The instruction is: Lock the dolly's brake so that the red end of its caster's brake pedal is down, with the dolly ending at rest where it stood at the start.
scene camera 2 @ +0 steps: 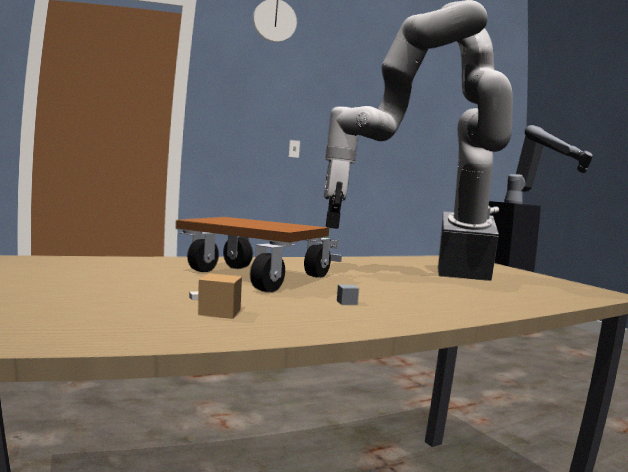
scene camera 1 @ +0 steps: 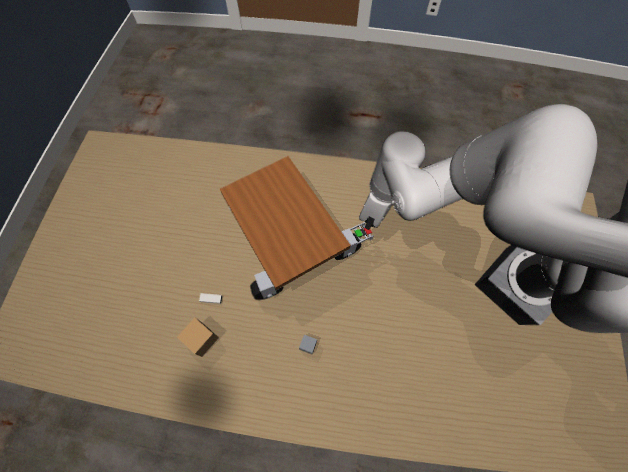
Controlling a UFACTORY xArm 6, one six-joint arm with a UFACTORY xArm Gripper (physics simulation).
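Pixels of known places: gripper, between the fingertips: [scene camera 2: 332, 228] [scene camera 1: 371, 222]; arm's base, origin of its link: [scene camera 2: 469, 222] [scene camera 1: 535, 277].
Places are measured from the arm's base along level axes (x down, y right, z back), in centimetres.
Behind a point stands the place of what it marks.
Observation:
The dolly [scene camera 1: 284, 220] @[z -59.0, x 2.8, y 5.8 cm] [scene camera 2: 253, 228] @[z -63.1, x 2.9, y -4.3 cm] has an orange-brown wooden deck and stands upright on black wheels. At its corner nearest the arm, the caster [scene camera 1: 348, 248] @[z -42.8, x 4.0, y 1.7 cm] [scene camera 2: 317, 259] @[z -45.0, x 10.5, y 2.0 cm] carries a small brake pedal with a green end [scene camera 1: 358, 232] @[z -40.8, x 5.9, y 7.1 cm] and a red end [scene camera 1: 368, 231] @[z -38.3, x 7.1, y 8.5 cm]. The green end is nearer the deck, the red end farther out. Which end is lower is too small to tell. My gripper [scene camera 1: 369, 224] @[z -38.1, x 3.6, y 9.2 cm] [scene camera 2: 332, 226] @[z -38.1, x 3.6, y 9.2 cm] is shut and empty, pointing down. In the scene camera 2 view its tips are a little above the pedal's bracket, beside the deck's corner; in the scene camera 1 view they are close to the red end.
On the table [scene camera 1: 126, 243] @[z -103.6, x 15.3, y -2.6 cm] [scene camera 2: 126, 329] @[z -91.1, x 15.4, y -32.2 cm] stand an orange-brown block [scene camera 1: 195, 335] @[z -74.5, x 9.4, y -23.8 cm] [scene camera 2: 219, 296] @[z -75.5, x 11.8, y -26.7 cm], a small grey block [scene camera 1: 308, 344] @[z -48.5, x 12.0, y -20.7 cm] [scene camera 2: 347, 294] @[z -49.5, x 13.3, y -22.0 cm] and a flat white block [scene camera 1: 210, 298] @[z -75.1, x 14.2, y -13.6 cm] [scene camera 2: 193, 295] @[z -77.5, x 14.5, y -14.8 cm], all on the near side of the dolly. The arm's dark base [scene camera 2: 468, 248] @[z -3.8, x 6.8, y -4.6 cm] stands to the right.

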